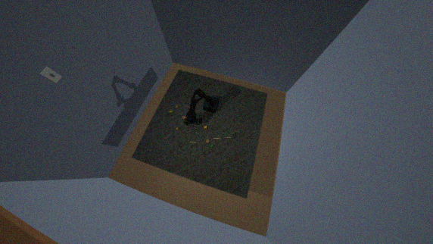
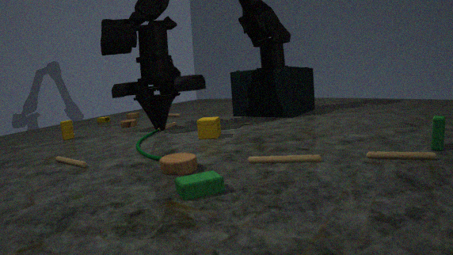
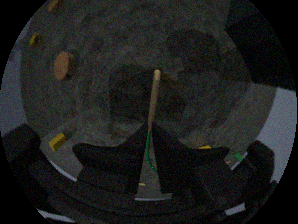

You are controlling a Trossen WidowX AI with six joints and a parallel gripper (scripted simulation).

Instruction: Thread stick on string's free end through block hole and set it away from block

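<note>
Now: gripper tip 14 cm to the right of the yellow block, 3 cm short of it and 1 cm below it. Round my gripper tip: green block 25 cm to the left, 23 cm ahead; thin wooden stick 1 cm behind; round wooden button 19 cm to the left, 19 cm ahead.
</note>
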